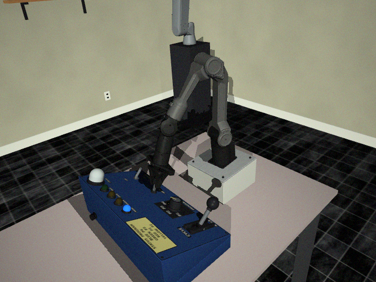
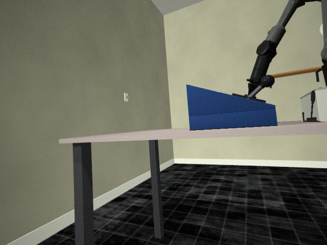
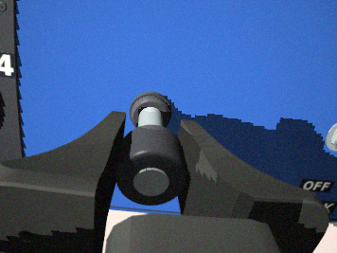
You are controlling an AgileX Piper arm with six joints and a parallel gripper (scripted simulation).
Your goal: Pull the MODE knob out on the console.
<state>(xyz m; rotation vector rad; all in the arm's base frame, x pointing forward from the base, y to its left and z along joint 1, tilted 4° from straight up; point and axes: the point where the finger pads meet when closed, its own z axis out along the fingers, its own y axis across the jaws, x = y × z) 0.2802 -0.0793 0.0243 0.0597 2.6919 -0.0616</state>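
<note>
My hand is 10 mm below the mode knob. Also, from my hand: program dial (10 mm ahead, 110 mm to the left, 10 mm below); then toggle switch (10 mm behind, 120 mm to the right, 10 mm below); then blue console (40 mm ahead, 60 mm to the left, 30 mm below).
</note>
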